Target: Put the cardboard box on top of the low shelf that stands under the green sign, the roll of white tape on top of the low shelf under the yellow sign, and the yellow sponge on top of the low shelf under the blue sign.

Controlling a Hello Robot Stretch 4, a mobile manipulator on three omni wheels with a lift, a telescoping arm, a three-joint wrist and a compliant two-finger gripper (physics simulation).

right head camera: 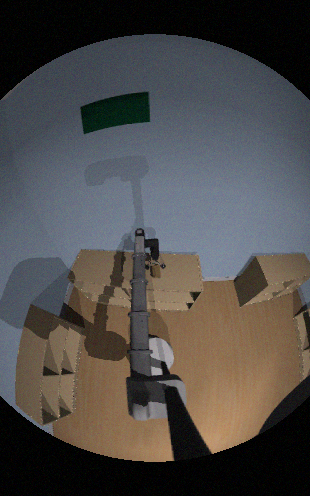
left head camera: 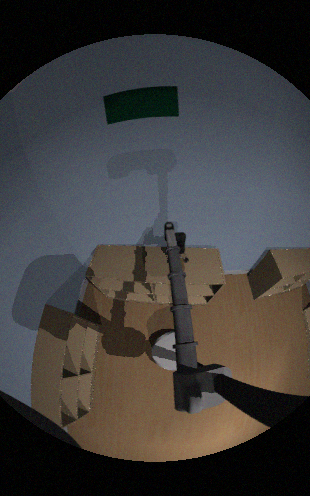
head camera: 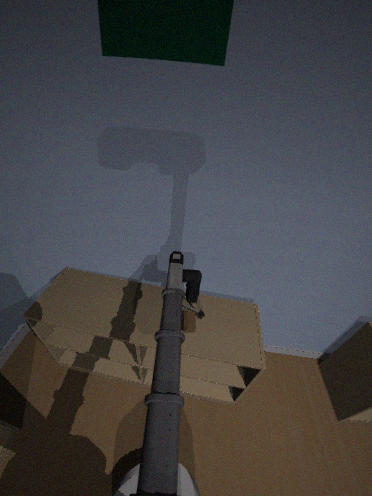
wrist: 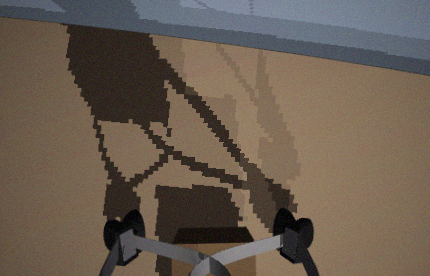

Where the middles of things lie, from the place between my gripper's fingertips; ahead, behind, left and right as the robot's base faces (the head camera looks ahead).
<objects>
My gripper is now 1140 mm below the green sign [left head camera: 152,101], 240 mm short of it and 190 mm to the right of it.
</objects>
